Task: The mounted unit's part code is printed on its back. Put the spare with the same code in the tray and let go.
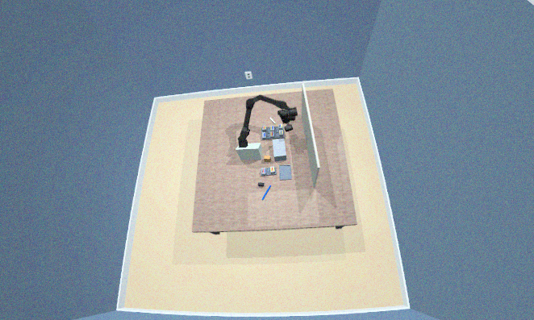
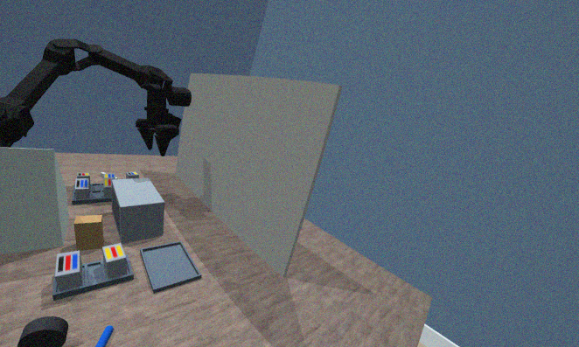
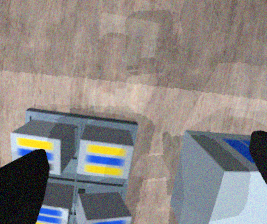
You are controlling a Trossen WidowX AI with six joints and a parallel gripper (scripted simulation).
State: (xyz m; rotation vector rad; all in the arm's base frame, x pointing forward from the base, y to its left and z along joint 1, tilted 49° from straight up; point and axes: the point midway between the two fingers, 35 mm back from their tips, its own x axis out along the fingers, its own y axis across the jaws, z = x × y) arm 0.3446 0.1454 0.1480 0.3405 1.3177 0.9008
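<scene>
Right now the grey spare block is 21 cm behind my gripper tip, 3 cm to the right of it and 11 cm below it. Also, from my gripper tip: holder: 14 cm behind, 35 cm to the right, 15 cm below; then flat grey tray: 35 cm to the right, 15 cm below; then grey panel: 18 cm ahead, 12 cm to the right, 7 cm above.
</scene>
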